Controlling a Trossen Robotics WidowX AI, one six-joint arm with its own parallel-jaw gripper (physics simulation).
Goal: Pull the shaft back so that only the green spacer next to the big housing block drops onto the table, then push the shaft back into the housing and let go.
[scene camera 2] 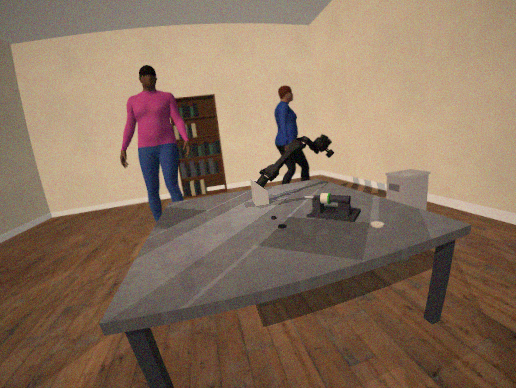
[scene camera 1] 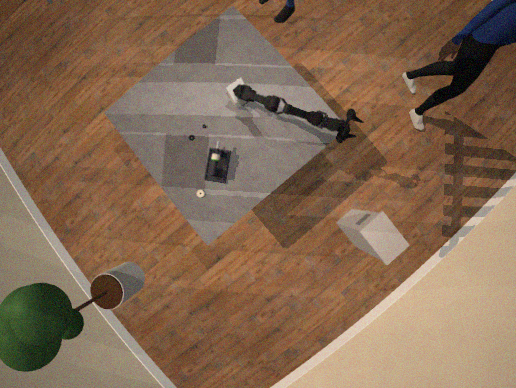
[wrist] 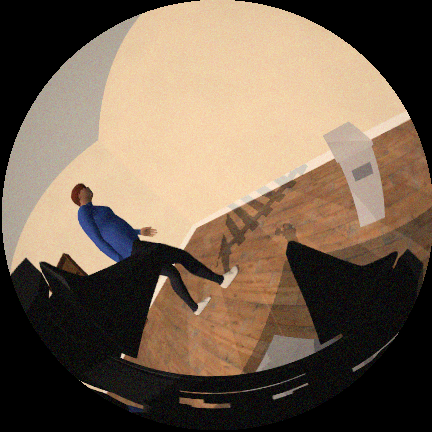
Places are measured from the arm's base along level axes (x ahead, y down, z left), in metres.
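Where they show: gripper, fingertip midpoint: [scene camera 2: 327, 147] [scene camera 1: 359, 129] [wrist: 226, 249]; arm's base, origin of the base link: [scene camera 2: 259, 185] [scene camera 1: 239, 91].
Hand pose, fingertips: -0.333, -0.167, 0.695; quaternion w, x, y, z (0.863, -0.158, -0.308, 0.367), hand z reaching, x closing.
Things, the pixels of their centre, and the offset from my fingertips, as dx, dy, dz. "*": a spot on its surface instead. Level surfaces: height alone.
- grey table, its level: dy +0.284
- thin pale shaft, surface spot: [scene camera 2: 309, 197] [scene camera 1: 216, 145] * +0.675, +0.203, -0.520
- thin green spacer, body centre: [scene camera 2: 329, 198] [scene camera 1: 215, 160] +0.748, +0.205, -0.448
- black ring, body centre: [scene camera 2: 282, 226] +0.781, +0.281, -0.715
- small black piece, body centre: [scene camera 2: 273, 217] [scene camera 1: 204, 126] +0.657, +0.279, -0.715
- cream disc, body centre: [scene camera 2: 377, 224] [scene camera 1: 200, 193] +0.983, +0.280, -0.360
The dark fixture [scene camera 1: 224, 172] [scene camera 2: 334, 216] stands on the grey table [scene camera 1: 150, 105] [scene camera 2: 200, 260]. A thin pale shaft [scene camera 1: 217, 144] [scene camera 2: 309, 197] sticks out past its small end support. A white cylinder [scene camera 1: 215, 156] [scene camera 2: 324, 198] sits at the shaft line between this support and the big dark housing block [scene camera 2: 341, 200]. The thin green spacer [scene camera 1: 214, 160] [scene camera 2: 329, 198] is between the white cylinder and the housing block. My gripper [scene camera 1: 359, 129] [scene camera 2: 329, 153] [wrist: 226, 249] is open and empty, raised far from the fixture, near the table's edge. The fixture does not show in the wrist view.
A black ring [scene camera 2: 282, 226], a small black piece [scene camera 1: 204, 126] [scene camera 2: 273, 217] and a cream disc [scene camera 1: 197, 193] [scene camera 2: 377, 225] lie on the table. A white plate [scene camera 2: 260, 195] stands at the arm's base. A pale cabinet [scene camera 1: 385, 240] [scene camera 2: 407, 189] and people stand beyond the table.
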